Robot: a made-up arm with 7 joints. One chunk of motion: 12 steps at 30 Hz.
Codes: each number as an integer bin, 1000 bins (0 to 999) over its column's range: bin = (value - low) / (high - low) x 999, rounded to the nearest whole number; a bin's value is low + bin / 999 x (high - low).
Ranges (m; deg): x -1.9..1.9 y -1.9..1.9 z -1.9..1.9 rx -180..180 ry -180..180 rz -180..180
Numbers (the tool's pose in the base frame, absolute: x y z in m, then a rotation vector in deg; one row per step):
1: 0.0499 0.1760 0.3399 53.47 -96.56 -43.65
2: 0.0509 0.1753 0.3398 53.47 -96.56 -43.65
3: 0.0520 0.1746 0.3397 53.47 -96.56 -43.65
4: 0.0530 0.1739 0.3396 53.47 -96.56 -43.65
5: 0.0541 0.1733 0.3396 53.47 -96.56 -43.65
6: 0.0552 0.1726 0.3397 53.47 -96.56 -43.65
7: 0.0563 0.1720 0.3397 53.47 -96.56 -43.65
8: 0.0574 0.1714 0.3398 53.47 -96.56 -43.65
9: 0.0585 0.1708 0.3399 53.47 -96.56 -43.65
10: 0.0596 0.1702 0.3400 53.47 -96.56 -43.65
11: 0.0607 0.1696 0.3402 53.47 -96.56 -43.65
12: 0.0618 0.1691 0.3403 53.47 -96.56 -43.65
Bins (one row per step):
1: 513 546 589 648 232 378
2: 513 546 589 648 232 378
3: 513 545 589 648 232 378
4: 513 545 589 648 232 378
5: 514 545 589 648 232 378
6: 514 545 589 648 232 378
7: 514 545 589 648 232 378
8: 515 545 589 648 232 378
9: 515 544 589 648 232 378
10: 515 544 589 648 232 378
11: 515 544 589 648 232 378
12: 516 544 589 648 232 378

